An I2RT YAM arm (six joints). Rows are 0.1 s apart.
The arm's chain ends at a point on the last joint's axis. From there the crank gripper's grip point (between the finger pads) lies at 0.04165 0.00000 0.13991 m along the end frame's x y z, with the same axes.
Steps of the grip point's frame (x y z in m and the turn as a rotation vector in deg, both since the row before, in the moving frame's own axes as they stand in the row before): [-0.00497 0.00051 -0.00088 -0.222 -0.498 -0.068]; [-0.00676 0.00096 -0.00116 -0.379 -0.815 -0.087]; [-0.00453 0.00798 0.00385 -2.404 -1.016 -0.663]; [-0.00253 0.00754 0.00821 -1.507 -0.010 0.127]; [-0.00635 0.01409 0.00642 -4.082 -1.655 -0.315]
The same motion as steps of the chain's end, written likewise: [-0.00375 0.00002 -0.00124 -0.222 -0.498 -0.068]; [-0.00477 0.00009 -0.00174 -0.379 -0.815 -0.087]; [-0.00207 0.00256 0.00325 -2.404 -1.016 -0.663]; [-0.00250 0.00377 0.00825 -1.507 -0.010 0.127]; [-0.00232 0.00431 0.00562 -4.082 -1.655 -0.315]
